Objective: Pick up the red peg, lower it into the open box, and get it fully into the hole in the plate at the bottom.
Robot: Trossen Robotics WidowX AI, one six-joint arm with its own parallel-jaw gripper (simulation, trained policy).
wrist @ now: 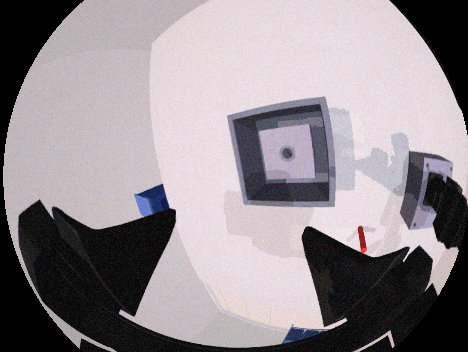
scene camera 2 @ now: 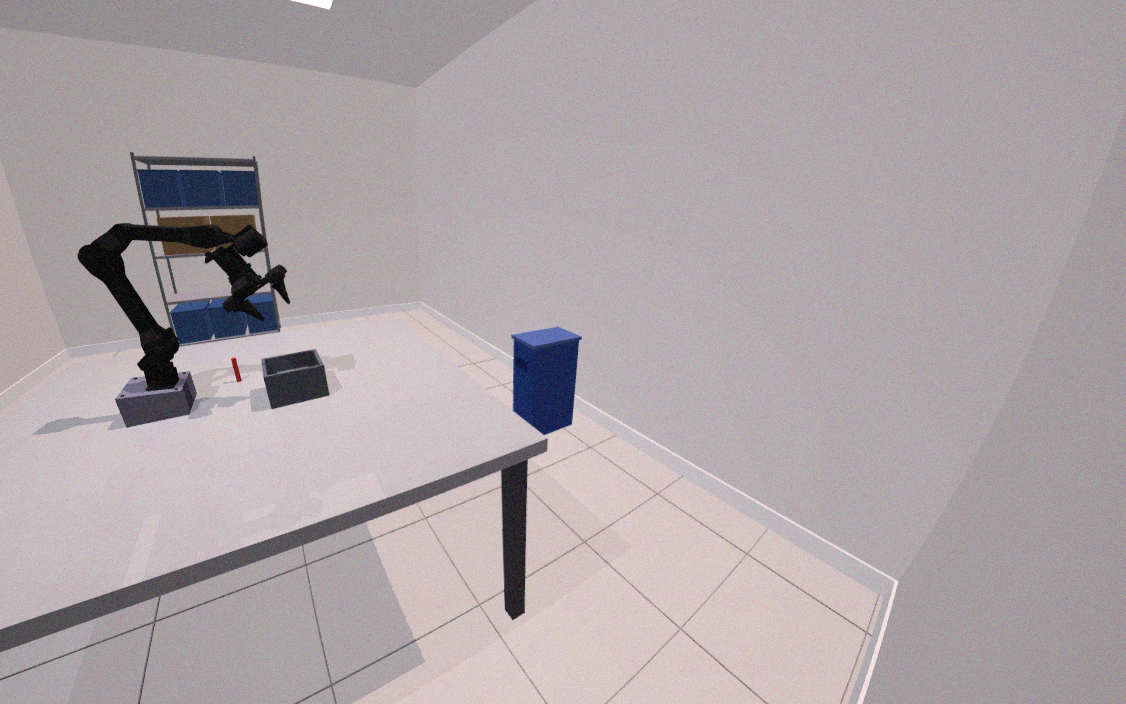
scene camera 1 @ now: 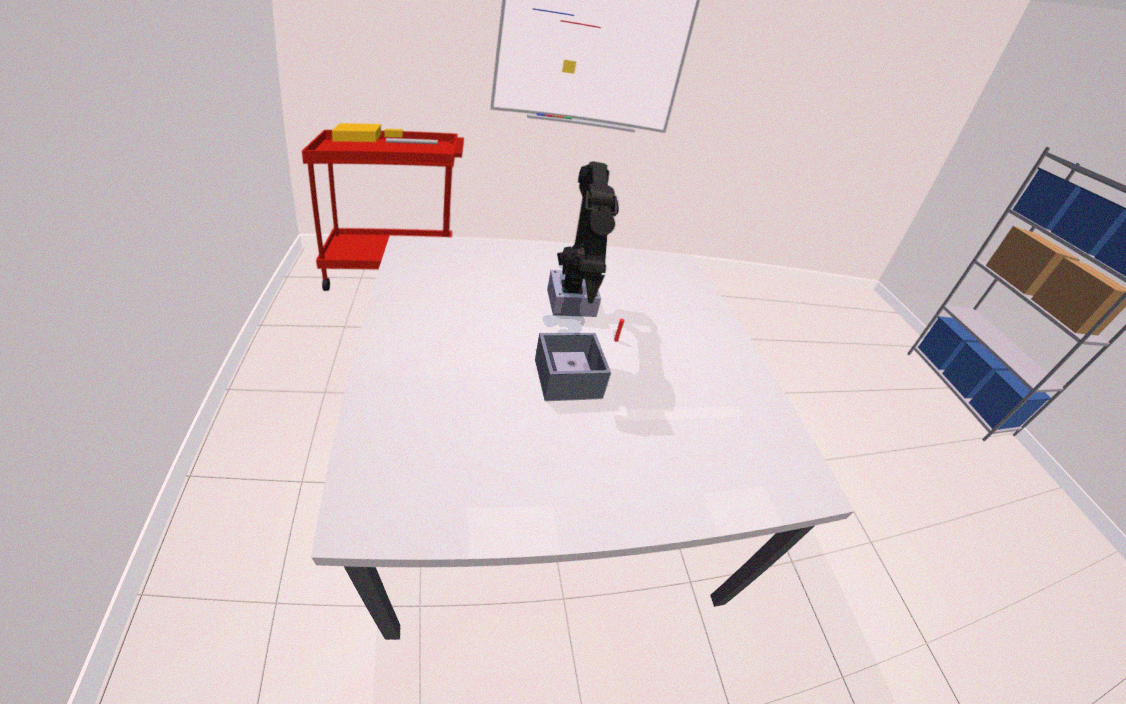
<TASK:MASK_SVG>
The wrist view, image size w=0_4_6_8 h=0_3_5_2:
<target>my gripper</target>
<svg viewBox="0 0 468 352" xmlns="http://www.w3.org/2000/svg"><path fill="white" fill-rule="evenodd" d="M81 338L80 349L84 352L112 352ZM19 215L21 256L41 301L77 332L117 352L352 352L390 330L394 348L387 336L358 352L391 352L419 325L437 298L433 282L427 288L433 260L420 245L408 256L409 246L390 254L370 257L314 227L306 227L302 234L304 257L314 280L323 328L343 318L347 321L289 344L257 348L194 344L142 328L118 314L124 310L136 316L150 277L172 236L177 220L175 209L164 209L105 229L86 227L57 207L52 208L52 219L40 200Z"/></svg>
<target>plate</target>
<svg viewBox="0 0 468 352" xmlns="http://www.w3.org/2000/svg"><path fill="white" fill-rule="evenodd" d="M311 124L291 125L291 127L259 131L263 161L265 161L266 179L304 179L304 177L315 177L316 161Z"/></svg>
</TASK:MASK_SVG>
